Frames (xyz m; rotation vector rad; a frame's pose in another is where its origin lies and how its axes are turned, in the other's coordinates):
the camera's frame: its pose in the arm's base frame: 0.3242 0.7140 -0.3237 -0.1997 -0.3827 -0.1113
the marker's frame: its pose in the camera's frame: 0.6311 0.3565 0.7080 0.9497 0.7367 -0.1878
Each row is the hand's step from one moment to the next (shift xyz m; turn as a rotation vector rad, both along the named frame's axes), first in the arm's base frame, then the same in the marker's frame.
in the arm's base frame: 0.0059 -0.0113 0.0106 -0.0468 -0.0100 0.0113
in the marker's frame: 0.0024 0.0010 0.0164 -0.0476 -0.0114 0.0050
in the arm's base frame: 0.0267 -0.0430 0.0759 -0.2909 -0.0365 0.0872
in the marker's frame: 0.0013 0.0293 0.0864 -0.3021 -0.0418 0.0237
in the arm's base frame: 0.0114 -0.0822 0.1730 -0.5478 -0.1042 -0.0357
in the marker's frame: -0.0441 0.0647 0.1752 -0.5014 -0.2392 -0.0599
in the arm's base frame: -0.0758 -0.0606 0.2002 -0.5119 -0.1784 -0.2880
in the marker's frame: -0.1360 0.0752 0.1592 -0.3816 -0.4524 -0.1630
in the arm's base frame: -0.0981 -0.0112 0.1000 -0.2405 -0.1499 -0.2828
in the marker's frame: -0.1253 0.0348 0.0532 -0.1283 -0.3582 -0.1246
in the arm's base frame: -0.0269 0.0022 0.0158 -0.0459 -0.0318 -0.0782
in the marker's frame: -0.0307 0.0052 0.0032 -0.0163 -0.0871 -0.0372
